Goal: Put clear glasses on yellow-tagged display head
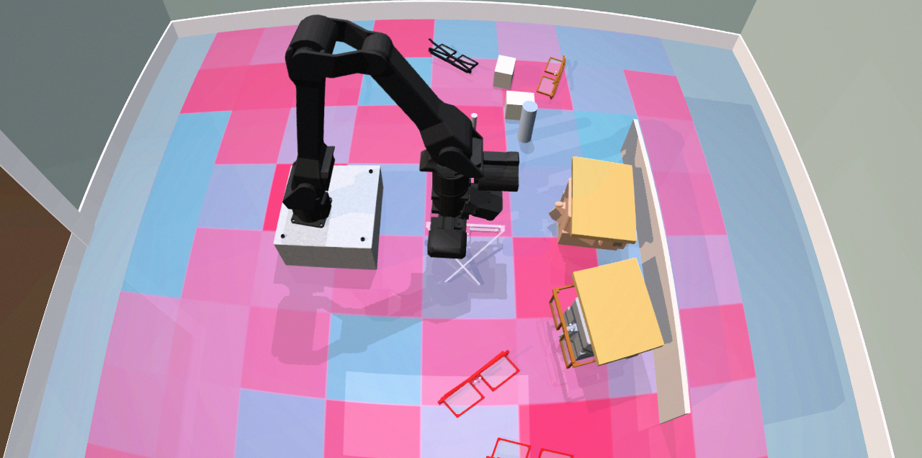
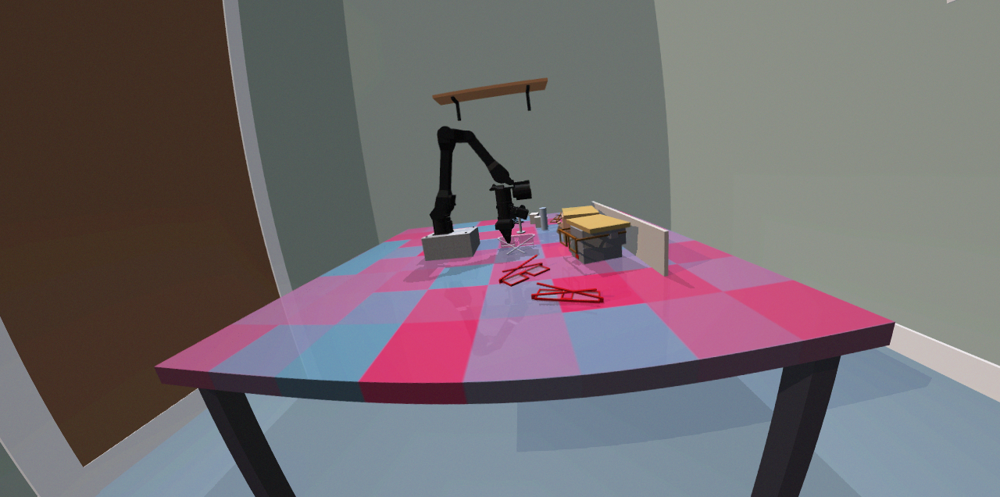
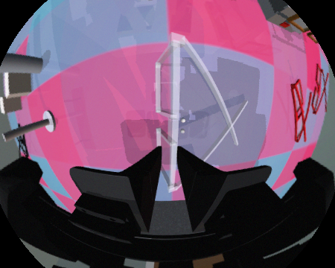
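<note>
The grey post lies 220 mm to the left of my gripper tip, 20 mm ahead of it and 10 mm above it. Also, from my gripper tip: tall board 390 mm ahead, 40 mm to the right, 40 mm above; skin-coloured head 240 mm ahead, 60 mm to the left, 40 mm above; display head 270 mm ahead, 160 mm to the right, 40 mm above.
</note>
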